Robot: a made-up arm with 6 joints.
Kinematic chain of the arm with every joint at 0, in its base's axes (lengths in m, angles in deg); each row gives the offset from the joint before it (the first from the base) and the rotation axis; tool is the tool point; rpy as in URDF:
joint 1: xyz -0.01 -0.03 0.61 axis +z
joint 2: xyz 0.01 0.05 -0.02 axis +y
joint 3: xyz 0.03 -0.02 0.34 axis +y
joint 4: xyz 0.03 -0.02 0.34 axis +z
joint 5: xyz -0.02 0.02 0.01 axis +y
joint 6: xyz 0 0.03 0.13 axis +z
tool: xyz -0.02 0.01 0 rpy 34.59 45.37 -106.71
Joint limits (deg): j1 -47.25..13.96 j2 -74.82..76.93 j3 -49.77..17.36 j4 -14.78..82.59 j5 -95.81..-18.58 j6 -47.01..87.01
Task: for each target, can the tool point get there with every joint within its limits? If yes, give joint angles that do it. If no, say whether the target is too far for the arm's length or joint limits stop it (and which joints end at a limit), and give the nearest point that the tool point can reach.
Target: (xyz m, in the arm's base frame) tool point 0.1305 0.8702 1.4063
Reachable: no: too far | nearest point -0.2354 0.3700 1.2377 | short by 0.642 m
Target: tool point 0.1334 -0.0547 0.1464
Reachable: no: joint limits stop it (at a limit: joint 1, joint 2, joint 3, joint 5) | nearest point -0.3291 0.3551 0.4199 | short by 0.676 m
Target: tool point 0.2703 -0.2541 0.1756
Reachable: no: joint limits stop it (at a limit: joint 2, joint 3, joint 4, joint 5) | nearest point 0.5262 -0.4587 0.6333 | short by 0.563 m
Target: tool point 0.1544 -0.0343 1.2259
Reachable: yes | joints -7.14 30.98 -18.41 10.45 -87.11 72.22
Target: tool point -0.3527 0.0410 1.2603
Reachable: yes | joints -23.84 -12.18 -25.81 69.90 -31.01 62.07
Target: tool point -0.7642 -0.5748 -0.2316
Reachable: no: too far | nearest point -0.6229 -0.2451 0.3943 | short by 0.721 m
